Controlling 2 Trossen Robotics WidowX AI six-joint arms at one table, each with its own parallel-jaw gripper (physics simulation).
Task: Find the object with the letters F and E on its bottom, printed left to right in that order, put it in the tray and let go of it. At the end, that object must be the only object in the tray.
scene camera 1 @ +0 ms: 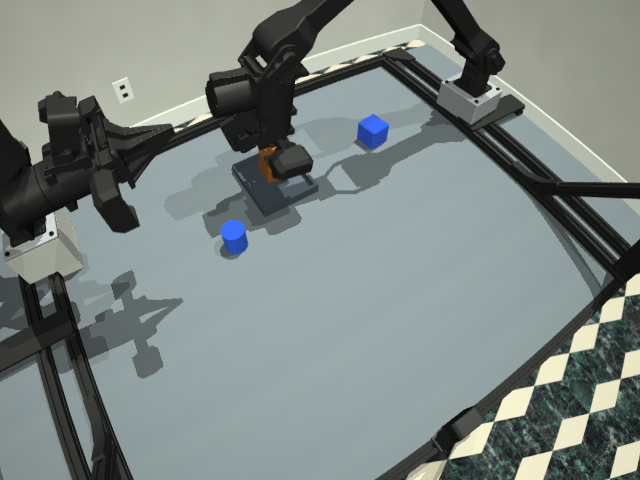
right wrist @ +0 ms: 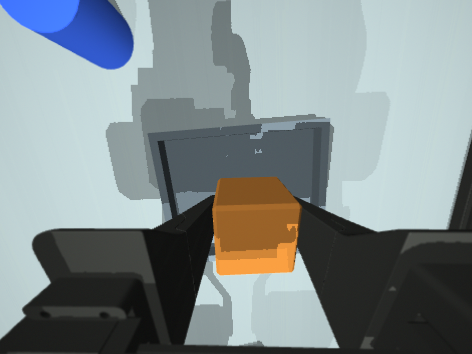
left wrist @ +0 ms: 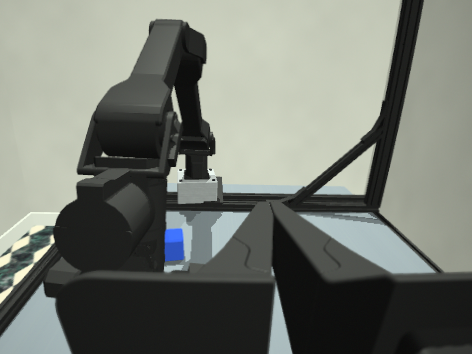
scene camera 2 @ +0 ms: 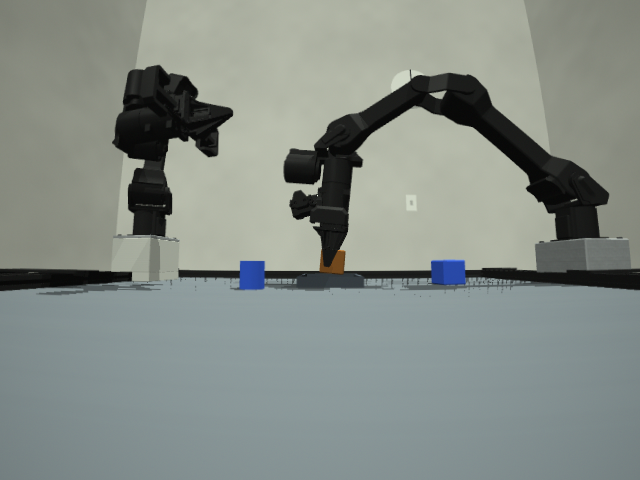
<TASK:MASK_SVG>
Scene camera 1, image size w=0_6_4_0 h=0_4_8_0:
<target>my left gripper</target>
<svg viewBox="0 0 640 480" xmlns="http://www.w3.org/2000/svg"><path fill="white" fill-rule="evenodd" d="M46 95L46 98L38 102L39 121L48 124L50 142L42 146L43 160L35 164L35 173L40 188L47 200L58 210L66 206L71 213L78 209L77 200L91 194L94 207L113 232L127 233L139 227L140 224L133 206L127 205L123 200L118 184L128 182L131 189L136 187L135 183L146 167L175 135L172 124L121 127L109 122L94 95L79 101L78 106L76 96L66 97L60 91L55 91L52 95Z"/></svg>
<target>my right gripper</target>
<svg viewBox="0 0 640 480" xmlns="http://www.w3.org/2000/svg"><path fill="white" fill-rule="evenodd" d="M221 122L220 128L235 152L246 153L258 146L259 150L276 147L273 154L263 157L271 168L274 179L277 178L283 181L311 172L313 159L302 145L290 142L287 136L295 133L295 129L291 125L291 116L297 115L297 109L293 103L289 108L281 111L266 110L257 103L256 109L235 114Z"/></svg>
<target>blue cylinder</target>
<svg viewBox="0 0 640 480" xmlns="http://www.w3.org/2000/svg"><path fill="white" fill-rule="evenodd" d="M231 220L222 226L221 235L226 250L231 254L240 254L248 247L245 228L240 221Z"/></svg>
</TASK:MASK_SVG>
